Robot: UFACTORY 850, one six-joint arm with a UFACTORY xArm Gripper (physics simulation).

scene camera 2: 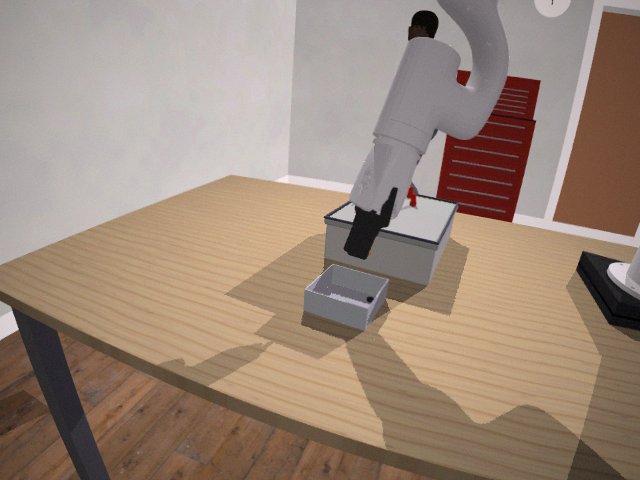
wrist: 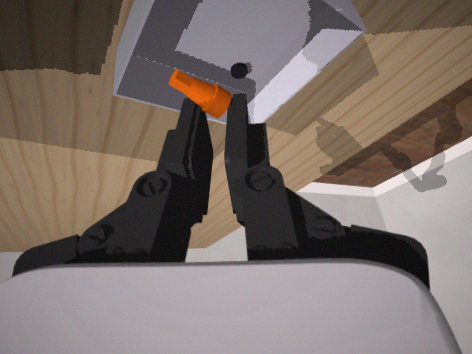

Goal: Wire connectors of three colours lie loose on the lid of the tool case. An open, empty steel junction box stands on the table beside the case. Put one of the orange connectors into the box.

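Note:
My gripper (scene camera 2: 357,255) (wrist: 220,124) is shut on an orange connector (scene camera 2: 369,253) (wrist: 202,94), which lies crosswise between the fingertips. In the scene view the gripper hangs above the open steel junction box (scene camera 2: 336,308), near its case side. In the wrist view the box (wrist: 285,37) shows beyond the fingertips, with a dark round spot inside and no connector visible in it. The tool case (scene camera 2: 372,258) stands behind the box. A red connector (scene camera 2: 412,197) stands on its lid; the arm hides part of the lid.
The wooden table (scene camera 2: 155,268) carries the box and the case. The robot's black base plate (scene camera 2: 602,294) is at the right edge. A red drawer cabinet (scene camera 2: 480,170) stands behind the table, and part of a person (scene camera 2: 424,23) shows behind the arm.

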